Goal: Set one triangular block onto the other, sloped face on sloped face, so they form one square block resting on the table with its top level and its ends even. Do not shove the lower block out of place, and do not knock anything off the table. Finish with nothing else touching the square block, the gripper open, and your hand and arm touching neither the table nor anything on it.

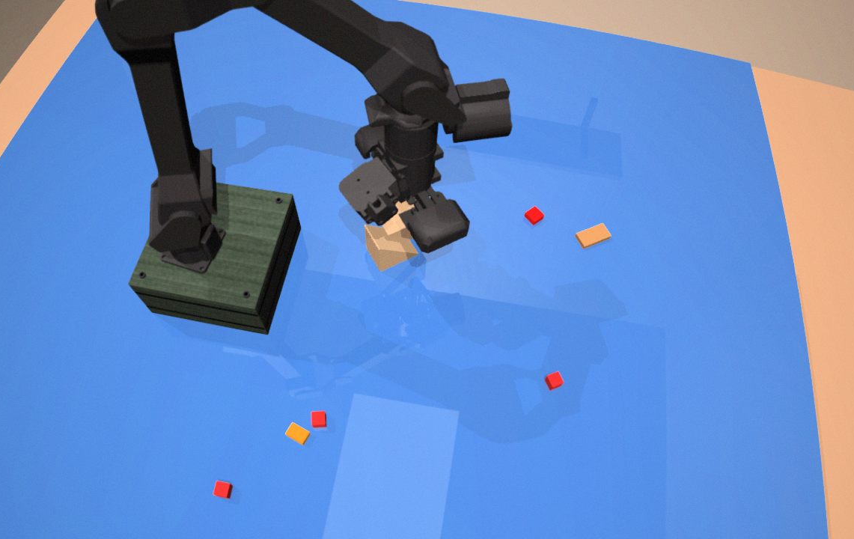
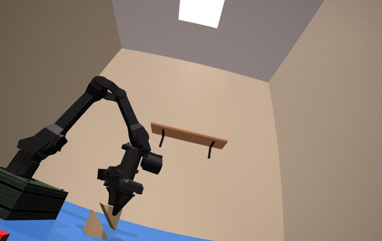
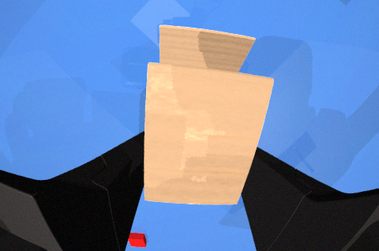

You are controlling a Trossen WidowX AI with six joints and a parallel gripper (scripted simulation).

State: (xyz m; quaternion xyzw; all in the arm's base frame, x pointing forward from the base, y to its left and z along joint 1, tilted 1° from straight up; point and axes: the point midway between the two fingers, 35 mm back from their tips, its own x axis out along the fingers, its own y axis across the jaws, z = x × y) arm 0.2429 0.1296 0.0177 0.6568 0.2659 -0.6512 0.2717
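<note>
Now: gripper tip 30 mm past the tan triangular block, 30 mm to the left of it and 50 mm above it.
</note>
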